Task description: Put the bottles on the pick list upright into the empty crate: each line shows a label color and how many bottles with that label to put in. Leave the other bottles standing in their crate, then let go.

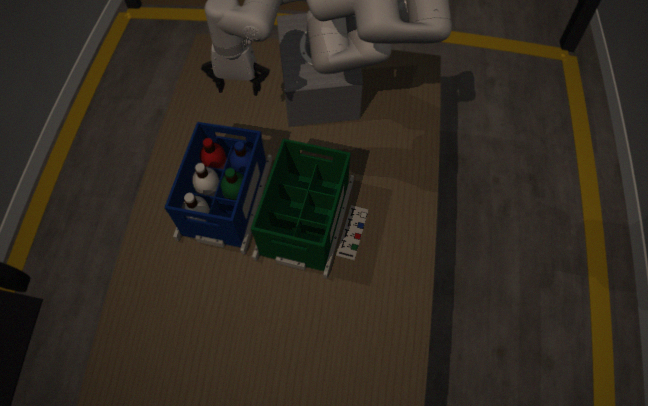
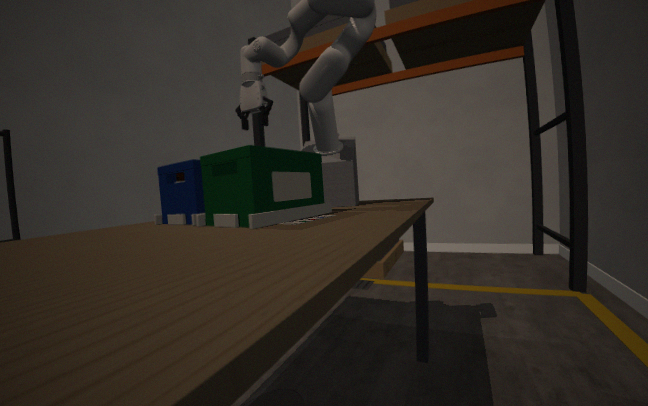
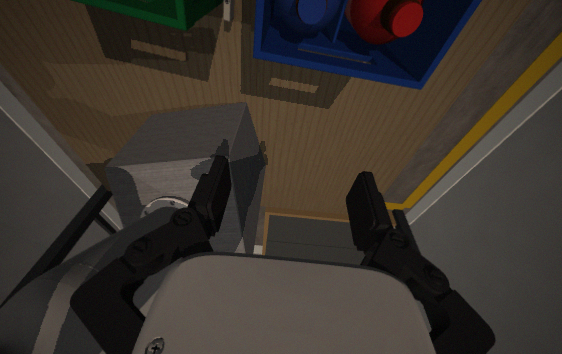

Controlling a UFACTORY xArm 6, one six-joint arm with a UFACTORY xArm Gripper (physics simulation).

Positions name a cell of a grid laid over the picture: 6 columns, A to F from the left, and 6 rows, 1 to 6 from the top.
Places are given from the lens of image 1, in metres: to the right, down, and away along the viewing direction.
pick list (image 1: D4): 0.08, 0.07, 1.44
